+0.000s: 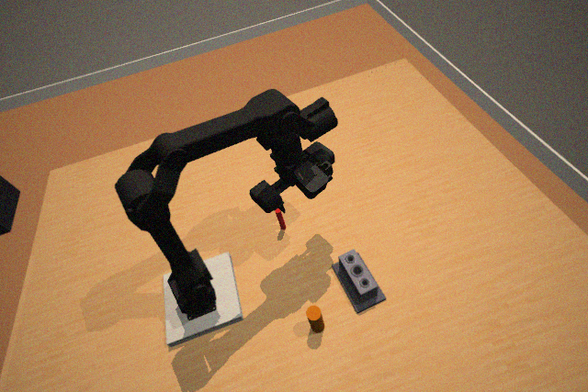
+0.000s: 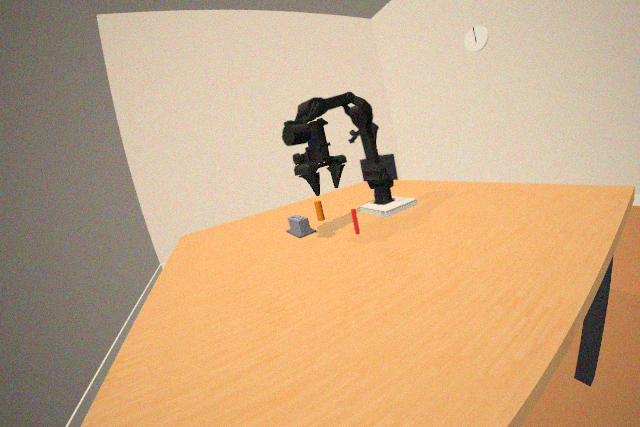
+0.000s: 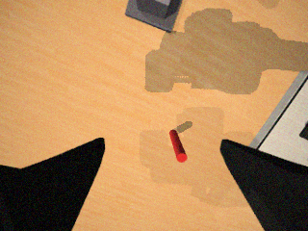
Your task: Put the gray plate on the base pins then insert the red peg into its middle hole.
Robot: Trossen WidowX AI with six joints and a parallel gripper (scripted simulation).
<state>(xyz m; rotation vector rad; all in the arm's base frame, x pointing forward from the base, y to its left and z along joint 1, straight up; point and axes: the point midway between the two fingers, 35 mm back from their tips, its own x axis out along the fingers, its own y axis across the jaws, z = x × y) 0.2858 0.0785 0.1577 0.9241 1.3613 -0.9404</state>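
The red peg lies 50 mm behind my gripper tip, 40 mm to the left of it and 110 mm below it. The rest, counted from my gripper tip: orange cylinder (60 mm behind, 220 mm to the right, 110 mm below); gray plate (60 mm ahead, 160 mm to the right, 100 mm below); dark flat base (60 mm ahead, 160 mm to the right, 140 mm below).
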